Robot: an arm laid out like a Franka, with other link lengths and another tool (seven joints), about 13 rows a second.
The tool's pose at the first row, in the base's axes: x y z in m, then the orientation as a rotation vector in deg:
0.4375, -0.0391, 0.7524, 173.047, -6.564, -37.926
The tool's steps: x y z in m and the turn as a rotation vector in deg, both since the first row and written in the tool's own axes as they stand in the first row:
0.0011, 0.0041, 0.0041, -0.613, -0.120, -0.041
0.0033, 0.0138, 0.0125, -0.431, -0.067, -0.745
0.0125, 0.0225, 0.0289, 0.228, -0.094, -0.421
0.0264, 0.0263, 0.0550, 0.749, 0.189, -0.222
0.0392, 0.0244, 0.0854, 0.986, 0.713, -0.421
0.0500, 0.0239, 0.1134, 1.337, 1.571, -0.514
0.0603, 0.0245, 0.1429, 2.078, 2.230, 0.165
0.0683, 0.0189, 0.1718, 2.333, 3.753, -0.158
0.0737, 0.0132, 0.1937, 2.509, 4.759, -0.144
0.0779, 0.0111, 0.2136, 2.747, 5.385, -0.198
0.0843, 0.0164, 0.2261, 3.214, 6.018, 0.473
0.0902, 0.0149, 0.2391, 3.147, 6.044, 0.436
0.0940, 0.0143, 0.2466, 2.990, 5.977, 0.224
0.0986, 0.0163, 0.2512, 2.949, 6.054, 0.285
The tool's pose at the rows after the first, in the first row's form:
0.4365, -0.0434, 0.7485, 172.437, -6.284, -38.022
0.4344, -0.0535, 0.7405, 172.804, -5.291, -38.025
0.4353, -0.0634, 0.7224, 173.345, -6.017, -38.136
0.4367, -0.0692, 0.6932, 173.875, -6.497, -37.763
0.4357, -0.0692, 0.6601, 174.306, -6.263, -37.013
0.4338, -0.0705, 0.6302, 174.908, -6.217, -35.754
0.4307, -0.0728, 0.5992, 175.619, -7.494, -34.782
0.4262, -0.0688, 0.5693, 176.343, -7.038, -32.489
0.4222, -0.0642, 0.5468, 176.752, -7.083, -30.951
0.4178, -0.0631, 0.5269, 177.140, -7.064, -30.008
0.4181, -0.0693, 0.5132, -177.366, 8.226, 28.991
0.4180, -0.0687, 0.4989, -177.433, 8.149, 28.966
0.4184, -0.0686, 0.4905, 177.392, -7.773, -29.082
0.4205, -0.0711, 0.4845, 177.353, -7.847, -28.954

